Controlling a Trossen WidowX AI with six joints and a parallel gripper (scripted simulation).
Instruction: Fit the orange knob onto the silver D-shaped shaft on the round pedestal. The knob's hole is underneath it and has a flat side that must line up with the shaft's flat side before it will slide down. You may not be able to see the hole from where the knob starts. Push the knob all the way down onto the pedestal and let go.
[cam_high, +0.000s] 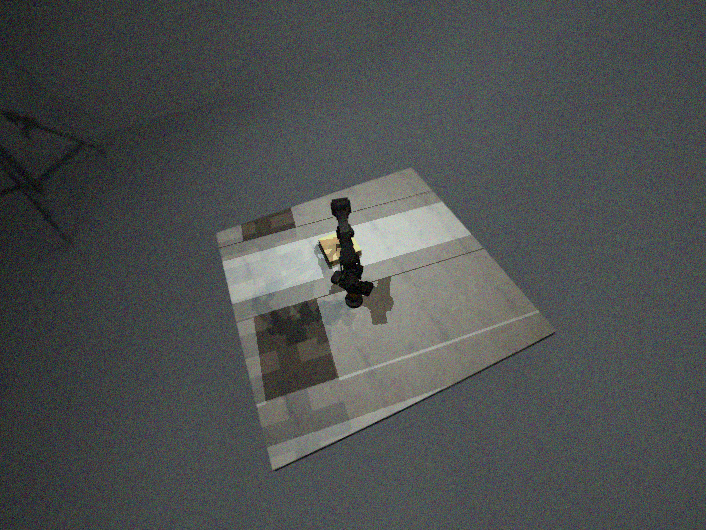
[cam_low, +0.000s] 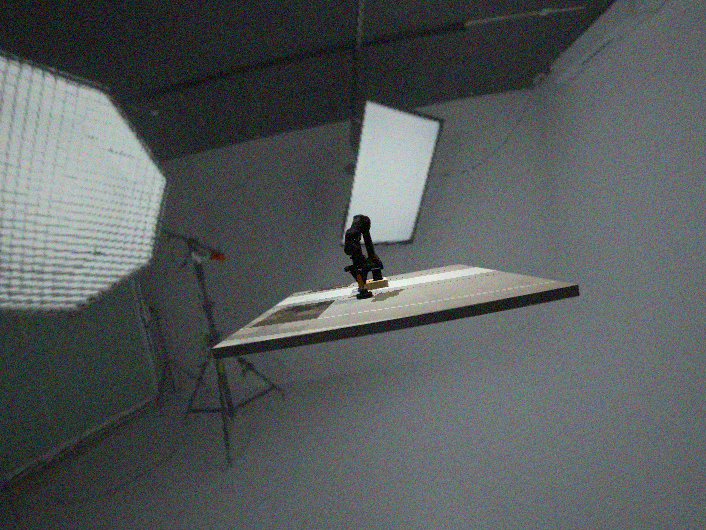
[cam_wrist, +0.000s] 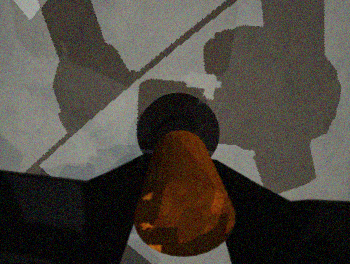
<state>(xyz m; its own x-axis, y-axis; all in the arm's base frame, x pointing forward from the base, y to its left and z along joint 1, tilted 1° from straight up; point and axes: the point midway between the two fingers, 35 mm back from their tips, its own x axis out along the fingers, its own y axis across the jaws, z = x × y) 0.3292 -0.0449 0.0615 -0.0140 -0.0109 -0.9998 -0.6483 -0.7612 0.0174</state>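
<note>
The orange knob is 3 cm above my gripper tip. From my gripper tip the other things lie so: dark round pedestal (4 cm below).
</note>
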